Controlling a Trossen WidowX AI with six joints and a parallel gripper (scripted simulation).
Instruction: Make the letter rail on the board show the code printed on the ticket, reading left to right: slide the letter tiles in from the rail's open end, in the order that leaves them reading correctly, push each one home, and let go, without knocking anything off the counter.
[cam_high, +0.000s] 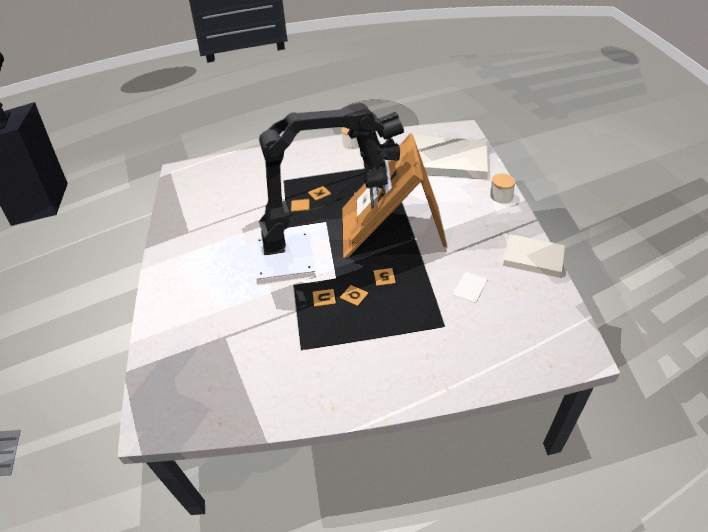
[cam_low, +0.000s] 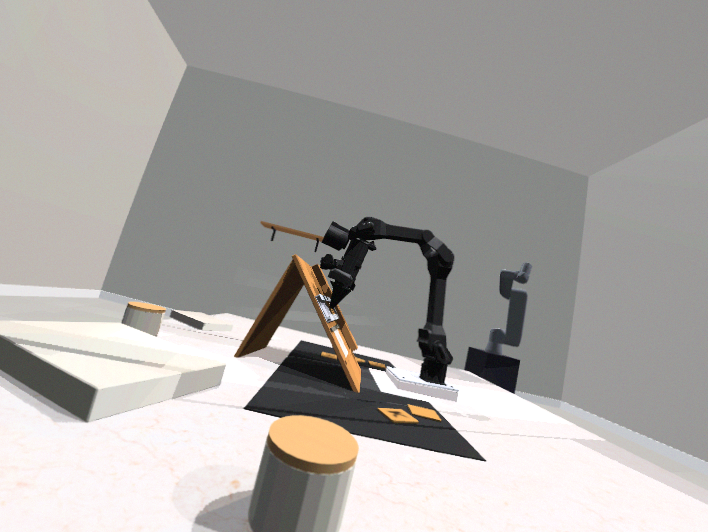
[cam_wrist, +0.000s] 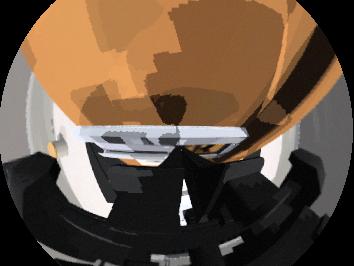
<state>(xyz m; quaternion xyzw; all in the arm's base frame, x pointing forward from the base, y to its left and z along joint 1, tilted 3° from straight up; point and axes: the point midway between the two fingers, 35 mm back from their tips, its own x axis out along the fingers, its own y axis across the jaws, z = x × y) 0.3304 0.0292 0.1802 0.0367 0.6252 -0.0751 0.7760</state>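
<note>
Right now my gripper tip is 3 cm to the left of the orange letter tile. From my gripper tip the other things lie so: white ticket (4 cm behind, 5 cm to the left, 7 cm below); black mat (14 cm behind, 4 cm to the right, 17 cm below); white card (19 cm ahead, 30 cm to the right, 17 cm below).
</note>
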